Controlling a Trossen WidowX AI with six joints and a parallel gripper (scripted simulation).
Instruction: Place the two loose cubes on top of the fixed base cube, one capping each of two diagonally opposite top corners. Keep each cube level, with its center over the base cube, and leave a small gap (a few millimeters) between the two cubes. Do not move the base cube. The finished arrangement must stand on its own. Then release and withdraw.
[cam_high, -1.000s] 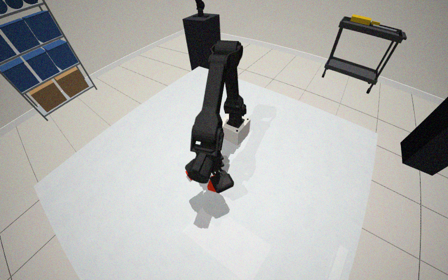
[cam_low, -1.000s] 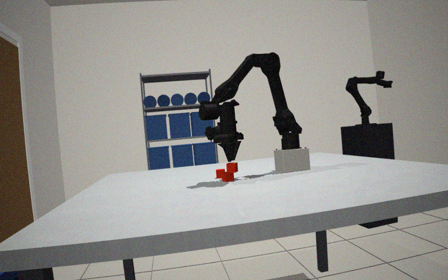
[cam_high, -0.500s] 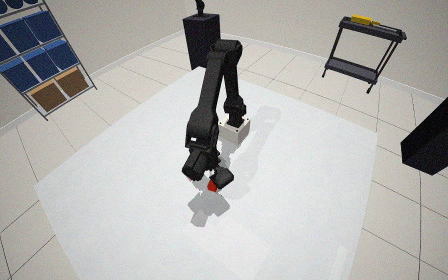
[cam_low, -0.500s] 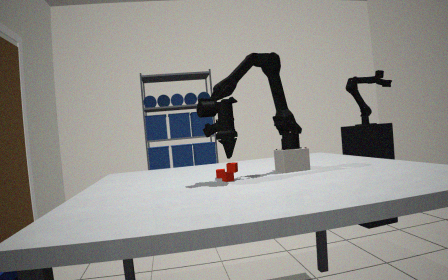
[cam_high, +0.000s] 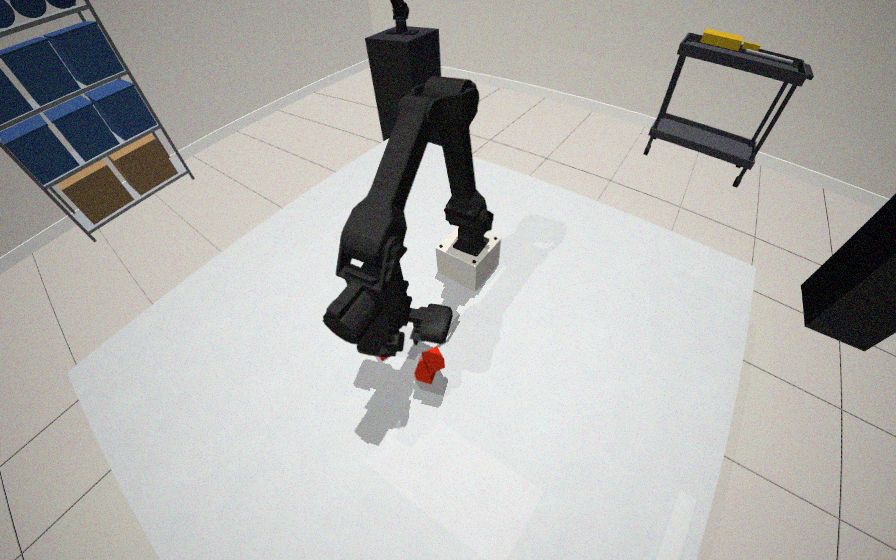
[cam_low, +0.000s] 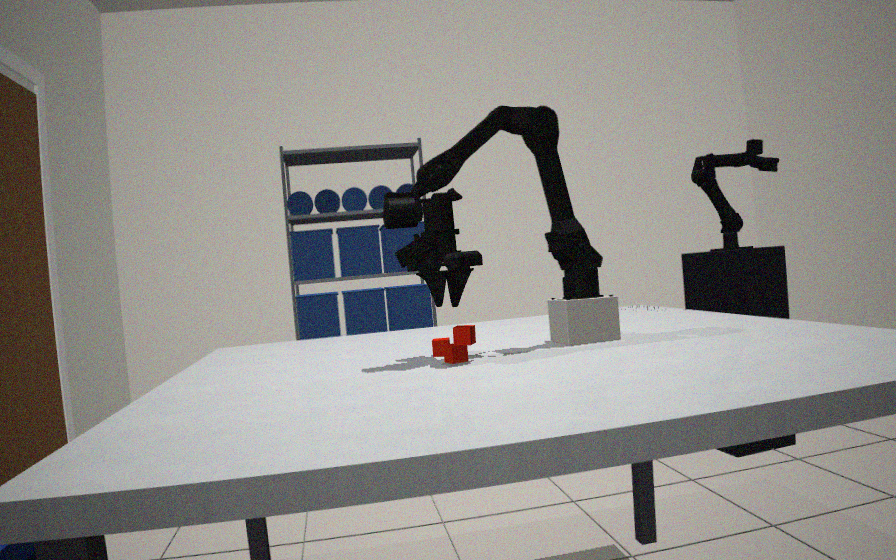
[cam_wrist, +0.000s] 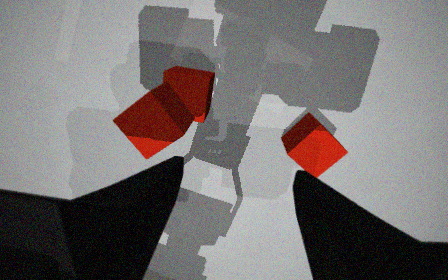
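Right now my gripper tip is 6 cm to the right of the red cube, 5 cm above it and 1 cm past it.
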